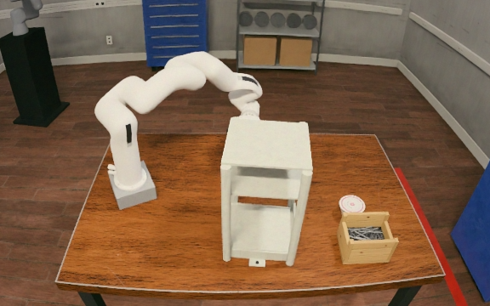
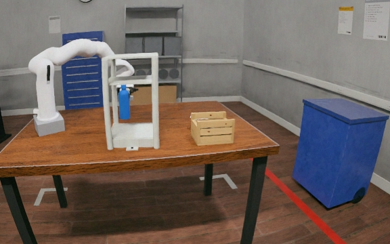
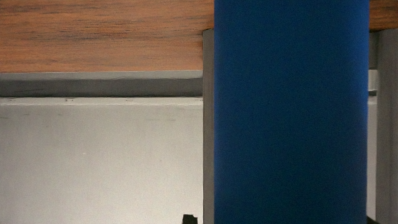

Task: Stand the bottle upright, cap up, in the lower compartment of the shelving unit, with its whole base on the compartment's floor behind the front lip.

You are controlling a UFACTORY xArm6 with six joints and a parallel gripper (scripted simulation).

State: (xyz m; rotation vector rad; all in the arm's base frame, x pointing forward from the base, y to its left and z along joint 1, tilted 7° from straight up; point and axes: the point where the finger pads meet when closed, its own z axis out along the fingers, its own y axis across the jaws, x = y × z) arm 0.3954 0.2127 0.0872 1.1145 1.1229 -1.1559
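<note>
My gripper is now 20 mm above the blue bottle. Also, from my hand: shelving unit 310 mm to the right, 100 mm ahead, 40 mm above; then white round disc 410 mm ahead, 180 mm to the right, 120 mm below; then wooden crate 450 mm ahead, 330 mm to the right, 110 mm below.
</note>
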